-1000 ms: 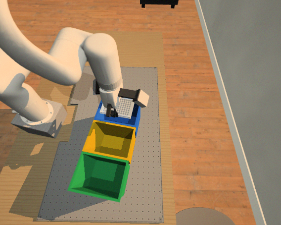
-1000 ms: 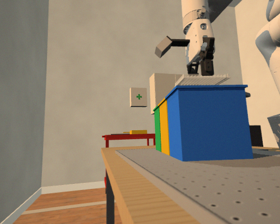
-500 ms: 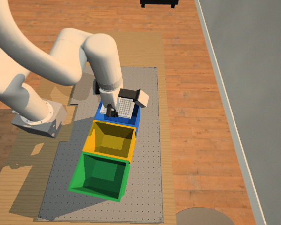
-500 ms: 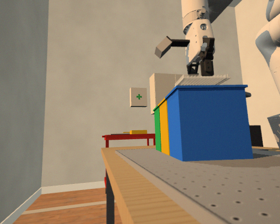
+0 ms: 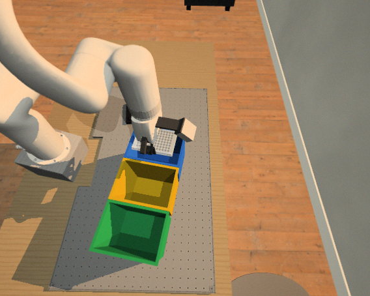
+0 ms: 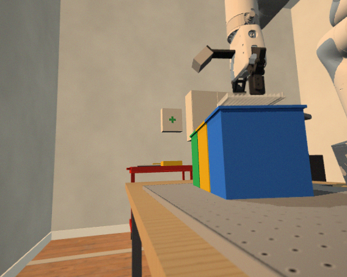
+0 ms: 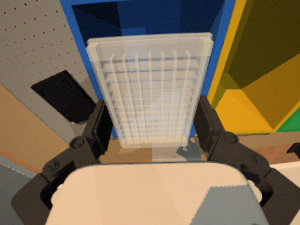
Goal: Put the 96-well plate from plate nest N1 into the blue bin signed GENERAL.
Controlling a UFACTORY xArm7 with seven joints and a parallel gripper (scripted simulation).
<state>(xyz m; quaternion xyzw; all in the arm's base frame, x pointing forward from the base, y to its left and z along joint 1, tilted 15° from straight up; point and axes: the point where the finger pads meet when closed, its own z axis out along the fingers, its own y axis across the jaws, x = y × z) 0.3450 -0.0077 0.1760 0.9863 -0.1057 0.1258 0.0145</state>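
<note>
Right now the 96-well plate is 10 mm below my hand. Also, from my hand: green bin: 60 mm behind, 260 mm to the right, 130 mm below; yellow bin: 30 mm behind, 130 mm to the right, 130 mm below; blue bin: 130 mm below.
</note>
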